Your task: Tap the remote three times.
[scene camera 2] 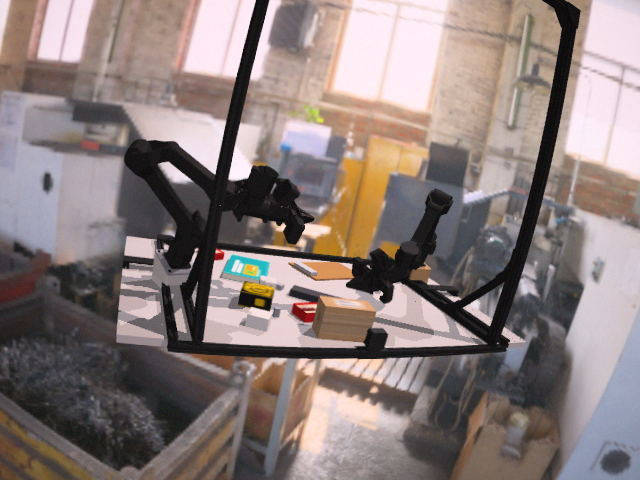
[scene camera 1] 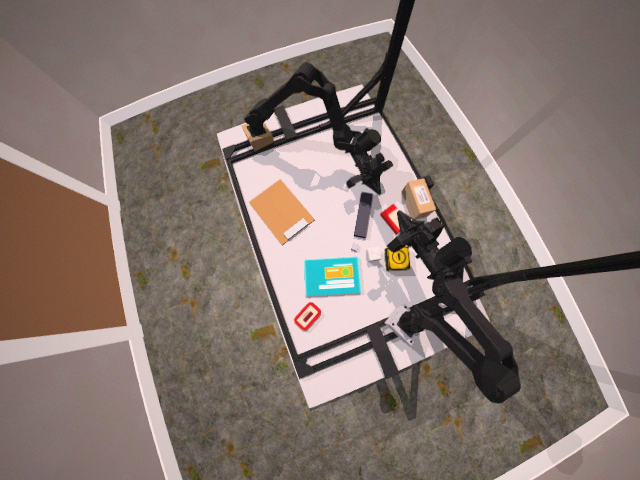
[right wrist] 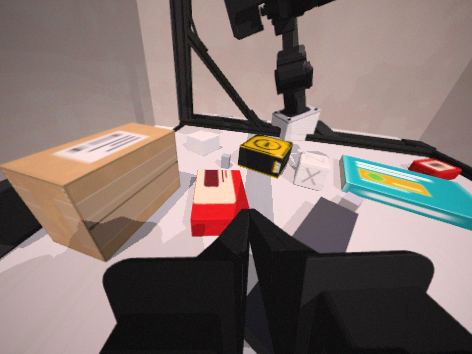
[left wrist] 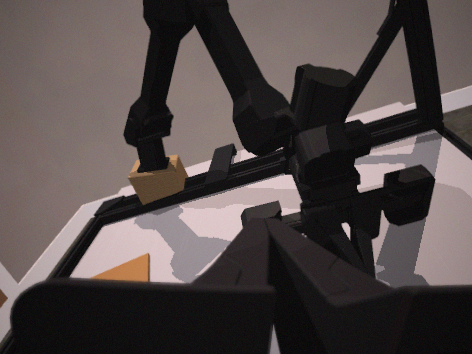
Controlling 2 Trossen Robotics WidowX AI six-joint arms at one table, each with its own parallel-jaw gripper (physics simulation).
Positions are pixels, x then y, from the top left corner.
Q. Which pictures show my right gripper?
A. Scene camera 2, scene camera 1, the right wrist view and the left wrist view: all of them.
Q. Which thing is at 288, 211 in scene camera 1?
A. A clipboard.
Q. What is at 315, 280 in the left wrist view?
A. My left gripper.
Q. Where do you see a red-framed card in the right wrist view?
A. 432, 167
